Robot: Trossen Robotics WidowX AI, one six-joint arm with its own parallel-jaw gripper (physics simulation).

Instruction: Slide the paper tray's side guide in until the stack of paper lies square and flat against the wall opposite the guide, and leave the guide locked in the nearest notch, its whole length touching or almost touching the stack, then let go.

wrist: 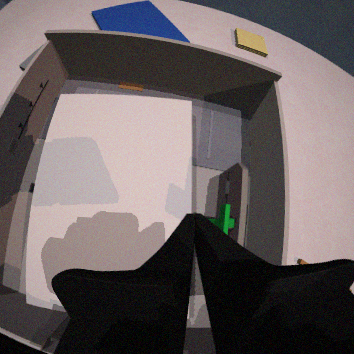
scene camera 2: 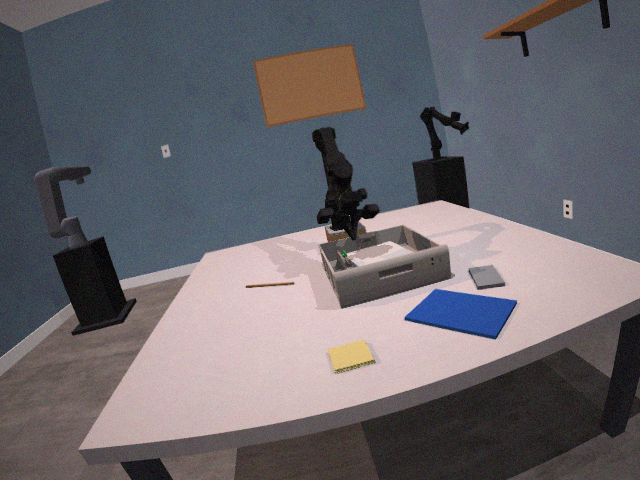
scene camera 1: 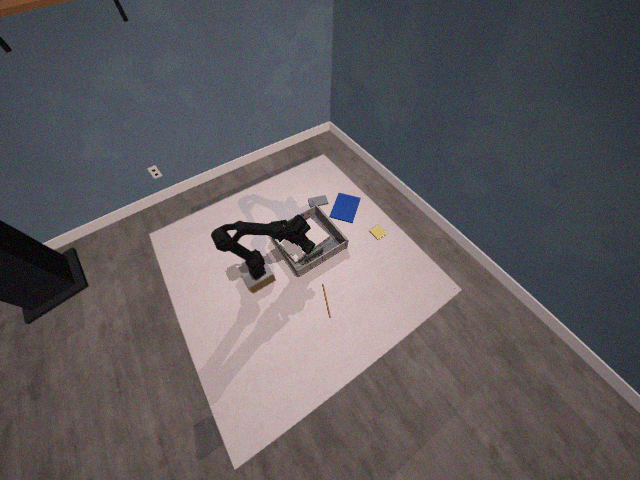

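Pixels of known places: gripper, fingertip midpoint: (wrist: 192, 219) (scene camera 2: 354, 239); arm's base, origin of the base link: (scene camera 2: 339, 227) (scene camera 1: 257, 272).
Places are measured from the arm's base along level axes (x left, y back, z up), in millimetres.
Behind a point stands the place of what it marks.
Observation:
The grey paper tray (scene camera 1: 330, 259) @(z -73, x -159, y -360 mm) (scene camera 2: 361, 289) @(z -44, x -116, y -488 mm) (wrist: 150, 57) @(z -16, x -9, y -485 mm) stands on the table. The white paper stack (scene camera 1: 316, 236) @(z -42, x -18, y -382 mm) (scene camera 2: 395, 251) @(z -42, x 74, y -306 mm) (wrist: 145, 130) @(z -42, x -11, y -392 mm) lies inside it, in the wrist view towards the left wall, with a narrow strip between them. The side guide (wrist: 243, 200) @(z -4, x -103, y -311 mm) stands near the right wall, clearly apart from the stack's right edge. Its green latch (scene camera 2: 344, 253) @(z -5, x -88, y -299 mm) (wrist: 226, 220) @(z -2, x -85, y -294 mm) is on the side facing the stack. My gripper (scene camera 1: 311, 250) @(z 27, x -49, y -295 mm) (scene camera 2: 354, 237) @(z 27, x -49, y -295 mm) (wrist: 192, 219) @(z 27, x -49, y -295 mm) is shut and empty, its tips over the stack's right edge, left of the latch. My fingers hide the guide's near end.
A blue folder (scene camera 1: 345, 207) @(z -75, x 38, y -679 mm) (scene camera 2: 462, 312) @(z -75, x 34, y -695 mm) (wrist: 140, 20) @(z -75, x 32, y -691 mm), a yellow note pad (scene camera 1: 377, 231) @(z -73, x -221, y -688 mm) (scene camera 2: 351, 355) @(z -73, x -226, y -697 mm) (wrist: 251, 42) @(z -73, x -223, y -676 mm) and a grey flat box (scene camera 1: 317, 200) @(z -73, x 201, y -585 mm) (scene camera 2: 486, 276) @(z -73, x 191, y -595 mm) lie outside the tray. A pencil (scene camera 1: 326, 300) @(z -77, x -323, y -177 mm) (scene camera 2: 269, 284) @(z -76, x -319, y -183 mm) lies on the table (scene camera 1: 361, 320) @(z -83, x -511, y -237 mm) (scene camera 2: 232, 361) @(z -83, x -458, y -573 mm).

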